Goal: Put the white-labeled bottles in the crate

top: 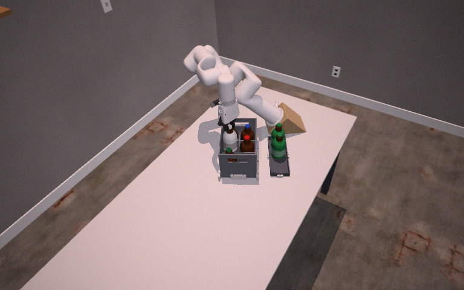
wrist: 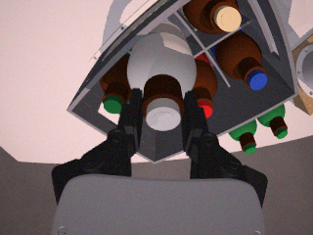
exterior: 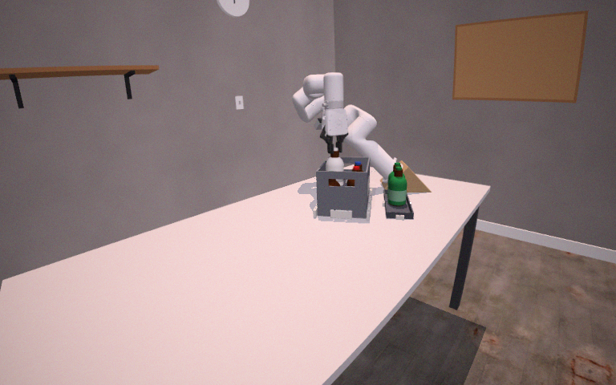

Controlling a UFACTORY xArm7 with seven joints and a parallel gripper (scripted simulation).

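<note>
My gripper is now 80 mm above the white-labeled bottle. Round my hand: grey crate (150 mm below, 40 mm to the left, 10 mm behind); then dark tray (240 mm to the left, 230 mm below, 80 mm behind).
</note>
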